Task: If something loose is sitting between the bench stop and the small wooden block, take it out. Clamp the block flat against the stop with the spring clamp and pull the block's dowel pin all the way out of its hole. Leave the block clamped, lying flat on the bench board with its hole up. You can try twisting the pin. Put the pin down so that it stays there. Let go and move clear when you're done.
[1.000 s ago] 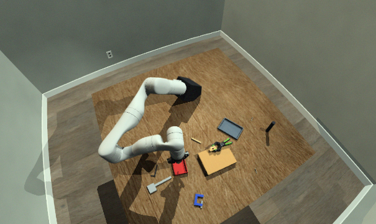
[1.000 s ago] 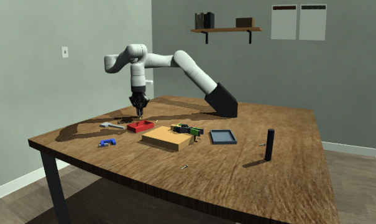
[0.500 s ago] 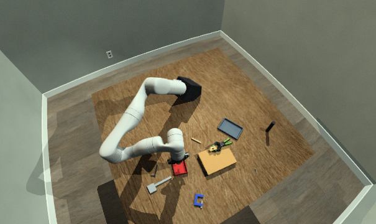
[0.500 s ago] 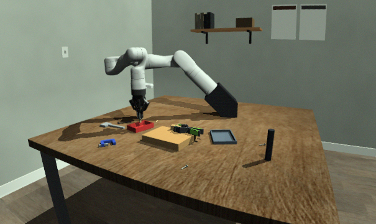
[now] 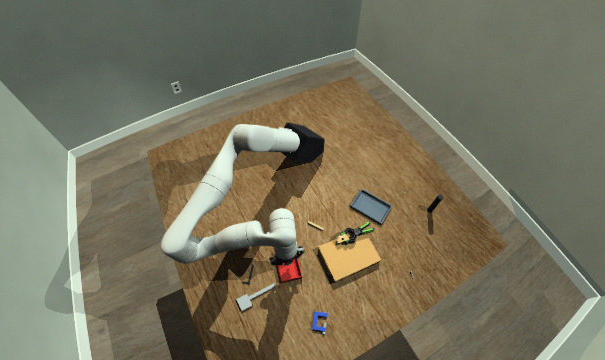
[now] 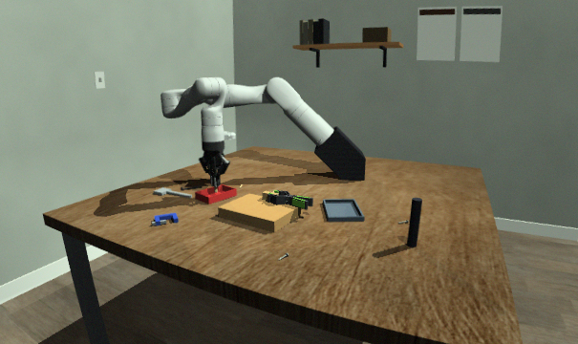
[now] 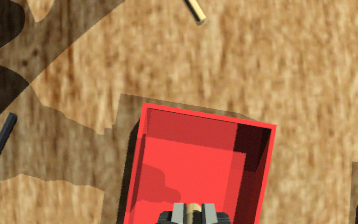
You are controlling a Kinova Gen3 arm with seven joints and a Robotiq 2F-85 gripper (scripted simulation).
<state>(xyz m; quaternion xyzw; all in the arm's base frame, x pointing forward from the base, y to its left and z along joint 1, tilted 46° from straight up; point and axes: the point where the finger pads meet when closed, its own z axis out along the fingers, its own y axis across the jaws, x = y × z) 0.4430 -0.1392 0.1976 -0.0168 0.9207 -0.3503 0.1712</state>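
Now: the red tray 5 cm below my hand. Also, from my hand: thin pale stick: 10 cm behind, 18 cm to the left, 5 cm below; hammer: 5 cm ahead, 17 cm to the right, 5 cm below; dowel pin: 2 cm below.
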